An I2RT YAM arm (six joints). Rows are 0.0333 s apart.
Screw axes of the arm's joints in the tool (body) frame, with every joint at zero. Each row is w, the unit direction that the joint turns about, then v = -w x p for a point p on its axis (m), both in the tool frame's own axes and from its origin. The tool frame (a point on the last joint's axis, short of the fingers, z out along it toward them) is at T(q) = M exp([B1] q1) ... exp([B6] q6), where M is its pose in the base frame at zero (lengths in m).
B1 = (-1, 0, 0, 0, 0.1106, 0)
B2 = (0, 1, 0, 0.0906, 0, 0.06)
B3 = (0, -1, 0, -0.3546, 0, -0.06)
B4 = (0, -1, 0, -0.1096, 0, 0)
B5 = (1, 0, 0, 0, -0.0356, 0)
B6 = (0, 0, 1, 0, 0, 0)
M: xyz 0.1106 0 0.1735 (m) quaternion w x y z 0.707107 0 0.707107 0
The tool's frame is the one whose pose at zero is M.
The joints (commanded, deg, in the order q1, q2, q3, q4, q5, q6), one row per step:
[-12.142 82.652 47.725 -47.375 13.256 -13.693]
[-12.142 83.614 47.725 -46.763 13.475 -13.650]
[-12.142 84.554 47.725 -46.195 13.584 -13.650]
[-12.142 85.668 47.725 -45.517 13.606 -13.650]
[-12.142 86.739 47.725 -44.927 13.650 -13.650]
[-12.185 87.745 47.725 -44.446 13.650 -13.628]
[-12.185 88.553 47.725 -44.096 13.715 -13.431]
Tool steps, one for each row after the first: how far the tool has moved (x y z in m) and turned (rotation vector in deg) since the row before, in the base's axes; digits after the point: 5 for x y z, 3 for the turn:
[0.00210 -0.00059 -0.00346 -0.135 0.377 -0.070]
[0.00196 -0.00049 -0.00345 -0.027 0.386 -0.014]
[0.00227 -0.00050 -0.00415 0.070 0.431 -0.003]
[0.00199 -0.00046 -0.00405 0.058 0.479 -0.005]
[0.00163 -0.00054 -0.00387 0.112 0.508 -0.064]
[0.00122 -0.00030 -0.00313 0.041 0.412 -0.197]

